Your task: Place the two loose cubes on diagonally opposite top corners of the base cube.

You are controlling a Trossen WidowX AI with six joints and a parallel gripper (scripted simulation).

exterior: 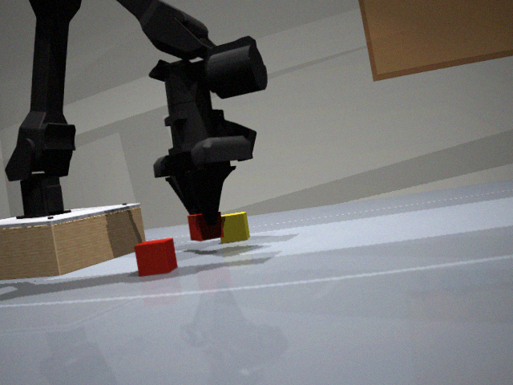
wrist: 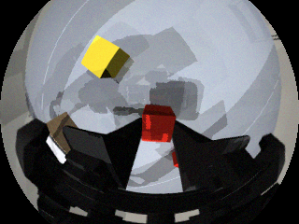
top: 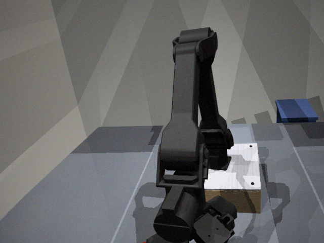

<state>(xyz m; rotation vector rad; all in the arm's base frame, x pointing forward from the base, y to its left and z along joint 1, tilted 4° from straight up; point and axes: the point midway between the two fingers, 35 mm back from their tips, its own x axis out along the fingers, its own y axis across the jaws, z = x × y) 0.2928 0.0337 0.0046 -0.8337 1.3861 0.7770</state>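
Right now my gripper tip is 10 cm to the right of the yellow cube, 2 cm past it and 2 cm above it.
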